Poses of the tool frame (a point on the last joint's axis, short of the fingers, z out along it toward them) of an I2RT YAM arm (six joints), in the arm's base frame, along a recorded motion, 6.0 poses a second.
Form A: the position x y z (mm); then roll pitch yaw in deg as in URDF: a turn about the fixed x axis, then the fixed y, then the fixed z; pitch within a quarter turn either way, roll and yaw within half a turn.
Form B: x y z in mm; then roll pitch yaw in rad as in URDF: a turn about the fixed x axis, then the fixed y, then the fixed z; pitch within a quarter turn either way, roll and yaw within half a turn. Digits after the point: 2 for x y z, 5 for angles.
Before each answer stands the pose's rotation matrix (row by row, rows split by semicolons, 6 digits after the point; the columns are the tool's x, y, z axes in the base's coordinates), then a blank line. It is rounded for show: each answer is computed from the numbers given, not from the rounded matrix.
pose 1, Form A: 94.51 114.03 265.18 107.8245 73.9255 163.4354
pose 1, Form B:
-0.265396 -0.789545 0.553339; 0.078939 0.554199 0.828633; -0.960902 0.263596 -0.084756

94.51 114.03 265.18 1.88189 1.29024 2.85249
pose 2, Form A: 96.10 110.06 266.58 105.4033 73.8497 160.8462
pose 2, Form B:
-0.262760 -0.787620 0.557325; 0.091265 0.554744 0.827001; -0.960535 0.268167 -0.073882

96.10 110.06 266.58 1.83963 1.28892 2.80730
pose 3, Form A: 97.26 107.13 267.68 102.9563 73.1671 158.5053
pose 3, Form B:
-0.269441 -0.785759 0.556763; 0.106107 0.550401 0.828130; -0.957153 0.282209 -0.064926

97.26 107.13 267.68 1.79693 1.27701 2.76644
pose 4, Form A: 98.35 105.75 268.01 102.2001 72.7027 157.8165
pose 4, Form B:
-0.275321 -0.784343 0.555881; 0.112264 0.548041 0.828884; -0.954775 0.290615 -0.062834

98.35 105.75 268.01 1.78373 1.26890 2.75442
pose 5, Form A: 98.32 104.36 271.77 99.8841 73.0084 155.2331
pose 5, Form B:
-0.265352 -0.783582 0.561772; 0.122424 0.550560 0.825770; -0.956348 0.287894 -0.050163

98.32 104.36 271.77 1.74331 1.27424 2.70933
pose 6, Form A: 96.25 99.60 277.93 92.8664 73.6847 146.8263
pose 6, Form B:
-0.235137 -0.774941 0.586666; 0.153715 0.566344 0.809707; -0.959730 0.280572 -0.014048

96.25 99.60 277.93 1.62082 1.28604 2.56260
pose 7, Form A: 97.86 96.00 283.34 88.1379 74.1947 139.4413
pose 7, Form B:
-0.206930 -0.751759 0.626130; 0.177102 0.600626 0.779669; -0.962193 0.272225 0.008850

97.86 96.00 283.34 1.53830 1.29494 2.43371
